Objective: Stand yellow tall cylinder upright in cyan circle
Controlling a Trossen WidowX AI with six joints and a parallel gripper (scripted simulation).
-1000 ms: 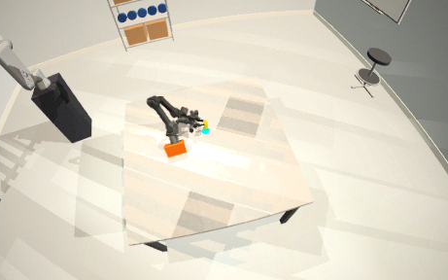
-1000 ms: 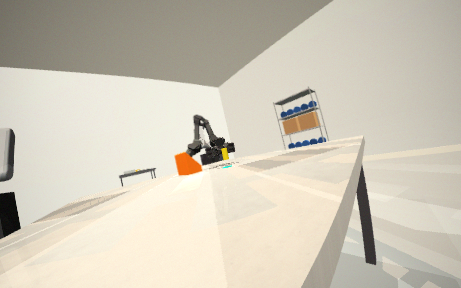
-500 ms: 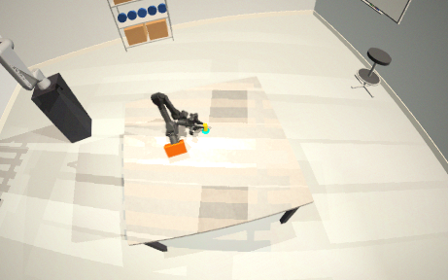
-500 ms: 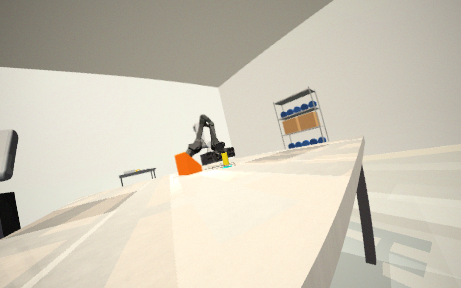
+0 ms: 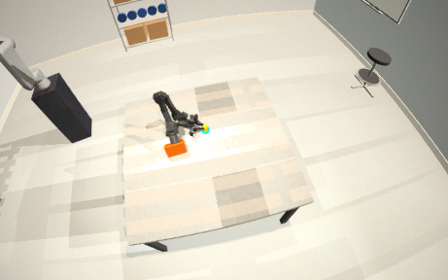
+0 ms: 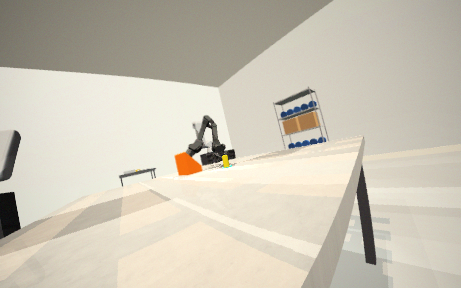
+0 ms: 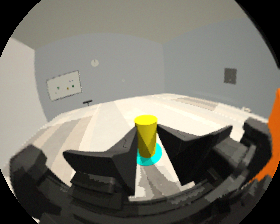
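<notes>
Right now the yellow cylinder is 20 mm below my gripper tip. Round my gripper tip: cyan circle (60 mm below).
</notes>
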